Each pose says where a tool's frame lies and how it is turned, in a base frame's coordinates. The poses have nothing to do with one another.
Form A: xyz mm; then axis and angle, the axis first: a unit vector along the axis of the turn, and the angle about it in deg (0 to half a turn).
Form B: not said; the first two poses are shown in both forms.
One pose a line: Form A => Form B
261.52, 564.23, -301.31, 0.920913, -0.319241, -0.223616, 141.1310 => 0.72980, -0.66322, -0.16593, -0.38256, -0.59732, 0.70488, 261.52, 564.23, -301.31
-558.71, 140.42, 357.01, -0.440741, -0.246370, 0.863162, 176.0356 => -0.60957, 0.27659, -0.74292, 0.15723, -0.87636, -0.45528, -558.71, 140.42, 357.01
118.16, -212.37, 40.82, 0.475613, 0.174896, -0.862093, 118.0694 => -0.13789, -0.63837, -0.75728, 0.88302, -0.42556, 0.19795, 118.16, -212.37, 40.82
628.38, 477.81, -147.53, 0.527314, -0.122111, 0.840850, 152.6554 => -0.36321, 0.26465, 0.89333, -0.50782, -0.86010, 0.04834, 628.38, 477.81, -147.53
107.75, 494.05, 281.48, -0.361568, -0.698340, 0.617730, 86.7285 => 0.18034, 0.85481, 0.48660, -0.37864, 0.51692, -0.76775, 107.75, 494.05, 281.48
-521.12, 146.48, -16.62, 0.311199, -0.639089, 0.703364, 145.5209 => -0.64766, 0.03535, 0.76111, -0.76101, -0.07921, -0.64389, -521.12, 146.48, -16.62
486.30, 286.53, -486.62, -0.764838, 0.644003, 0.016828, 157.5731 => 0.20134, -0.94144, -0.27046, -0.95428, -0.12626, -0.27093, 486.30, 286.53, -486.62
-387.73, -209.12, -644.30, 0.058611, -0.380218, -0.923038, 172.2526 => -0.98403, -0.16880, -0.05645, 0.08006, -0.70306, 0.70661, -387.73, -209.12, -644.30
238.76, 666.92, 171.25, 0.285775, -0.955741, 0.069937, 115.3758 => -0.31189, -0.32699, 0.89208, -0.45337, 0.87635, 0.16272, 238.76, 666.92, 171.25
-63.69, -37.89, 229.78, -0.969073, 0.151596, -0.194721, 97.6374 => 0.93101, -0.35943, 0.06353, 0.02656, -0.10687, -0.99392, -63.69, -37.89, 229.78
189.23, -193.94, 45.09, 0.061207, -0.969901, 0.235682, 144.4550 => -0.80686, 0.02934, 0.59001, -0.24468, 0.89246, -0.37900, 189.23, -193.94, 45.09
